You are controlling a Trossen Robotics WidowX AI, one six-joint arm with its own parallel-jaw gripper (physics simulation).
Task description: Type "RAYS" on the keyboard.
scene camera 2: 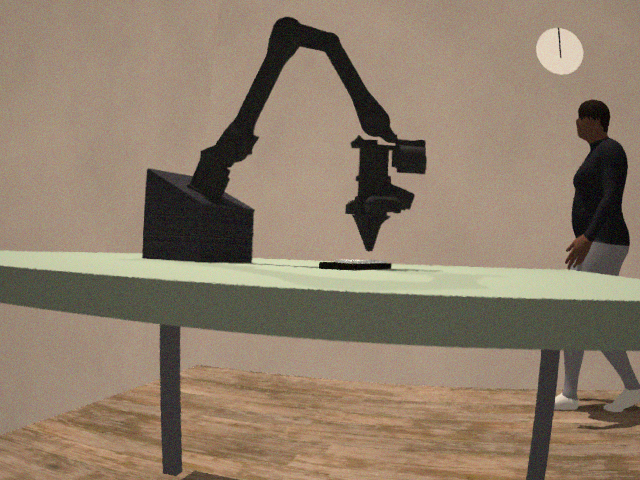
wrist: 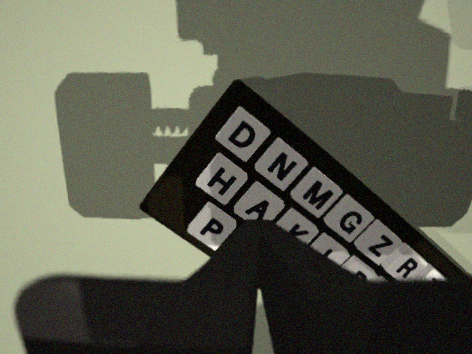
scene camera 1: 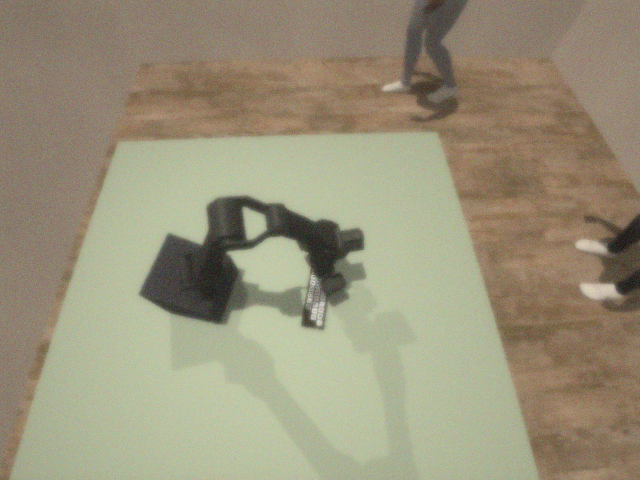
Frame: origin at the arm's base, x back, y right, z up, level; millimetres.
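Seen in the pictures: gripper, fingertip midpoint: (scene camera 2: 369, 251) (wrist: 256, 232) (scene camera 1: 319, 272); arm's base at its link origin: (scene camera 2: 204, 191) (scene camera 1: 192, 277).
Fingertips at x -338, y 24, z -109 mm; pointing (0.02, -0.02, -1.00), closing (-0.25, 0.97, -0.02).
Observation:
Offsets run from my fingertips to a thing's top centre.
The black keyboard @[dx +22, dy +58, dz -17 mm] (scene camera 1: 306, 322) (scene camera 2: 355, 266) (wrist: 175, 192) lies flat on the table, its pale keys turned at a slant in the wrist view. There the A key @[dx -1, dy +2, dz -17 mm] (wrist: 257, 204) is partly covered by the fingertips, and the R key @[dx +8, dy +73, dz -17 mm] (wrist: 409, 266) shows at the lower right. The D key @[dx -27, dy -13, dz -17 mm] (wrist: 241, 134), H key @[dx -8, dy -15, dz -17 mm] (wrist: 221, 178) and P key @[dx +12, dy -14, dz -17 mm] (wrist: 212, 227) are at the left end. No Y or S key can be made out; the fingers hide part of the keyboard. My gripper (scene camera 2: 369, 250) (wrist: 256, 232) is shut and empty, pointing down, its tips a small gap above the keyboard.
The arm's dark base block (scene camera 1: 178, 279) (scene camera 2: 196, 227) stands on the pale green table (scene camera 1: 155, 428) (scene camera 2: 310, 317), left of the keyboard. The arm's shadow falls across the table. A person (scene camera 1: 431, 46) (scene camera 2: 599, 191) stands beyond the table; another person's feet (scene camera 1: 594, 246) show at right.

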